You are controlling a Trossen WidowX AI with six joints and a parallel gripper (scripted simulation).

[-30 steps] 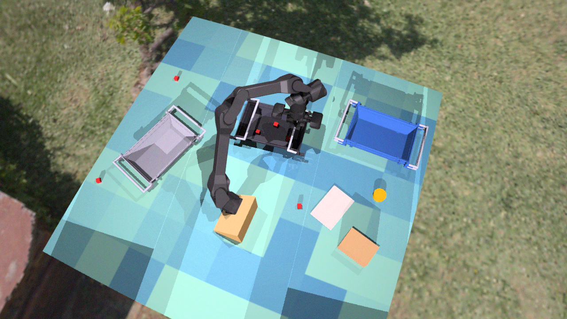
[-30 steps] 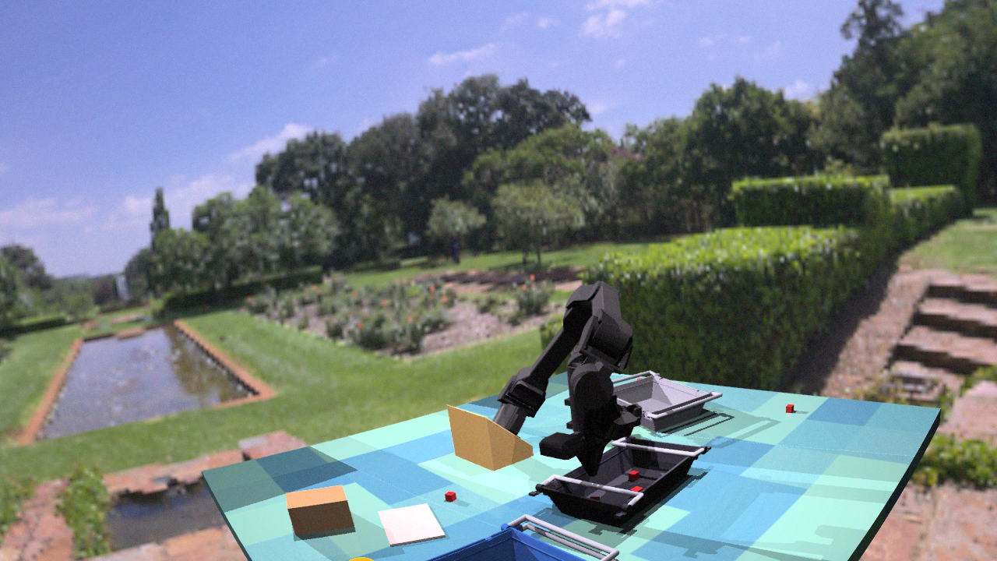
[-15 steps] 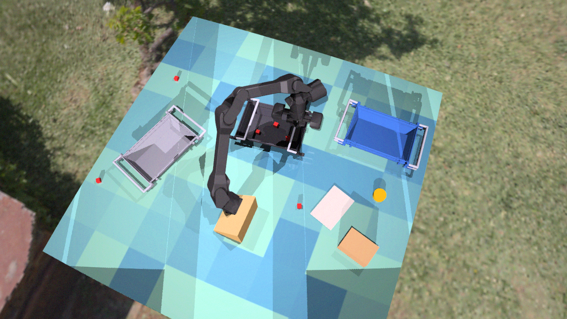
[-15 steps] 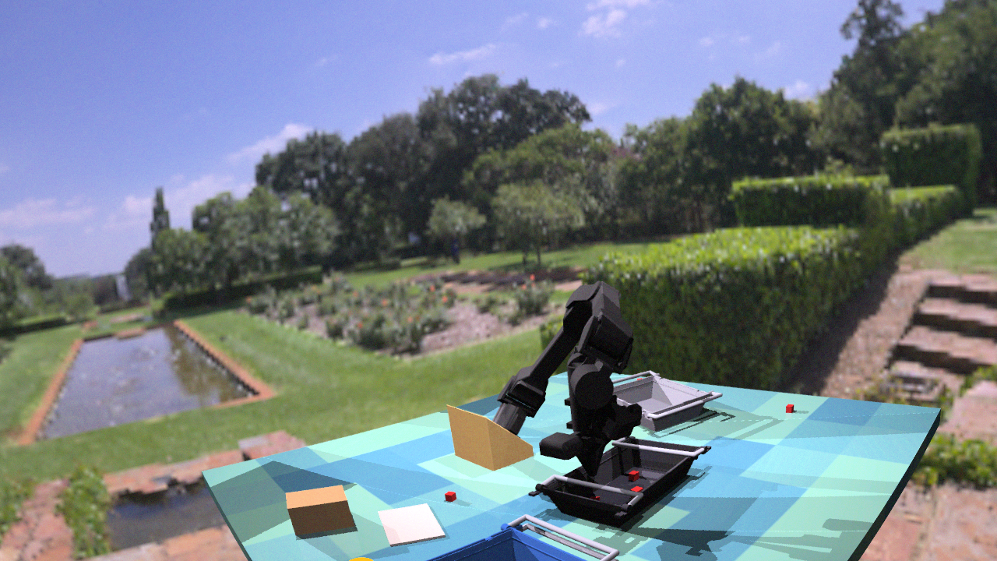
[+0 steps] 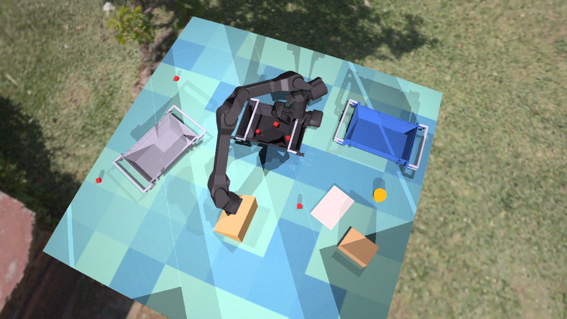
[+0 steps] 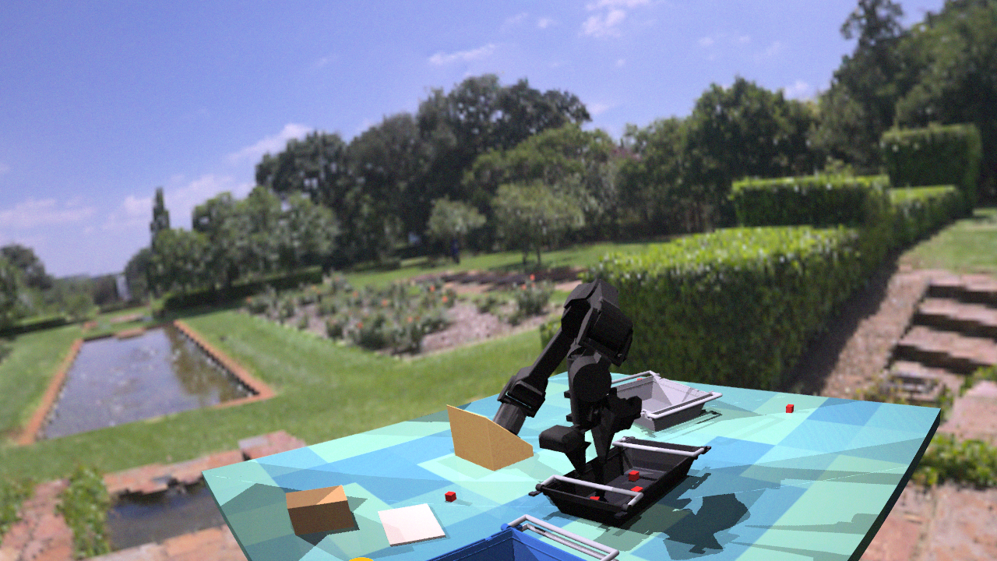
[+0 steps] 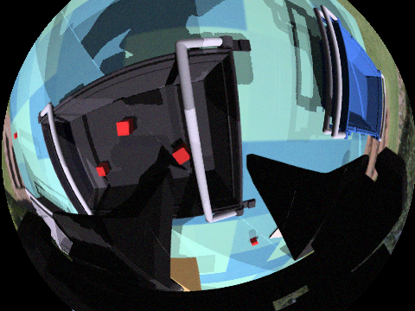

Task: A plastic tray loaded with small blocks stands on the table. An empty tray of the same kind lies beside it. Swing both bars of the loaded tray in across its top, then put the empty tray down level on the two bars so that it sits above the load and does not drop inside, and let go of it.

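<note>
Right now the grey tray is 480 mm to the left of my gripper tip, 280 mm behind it and 60 mm below it. Round my gripper tip: yellow disc 400 mm to the right, 120 mm behind, 90 mm below; white flat plate 240 mm to the right, 230 mm behind, 100 mm below; brown box 380 mm to the right, 350 mm behind, 70 mm below.
</note>
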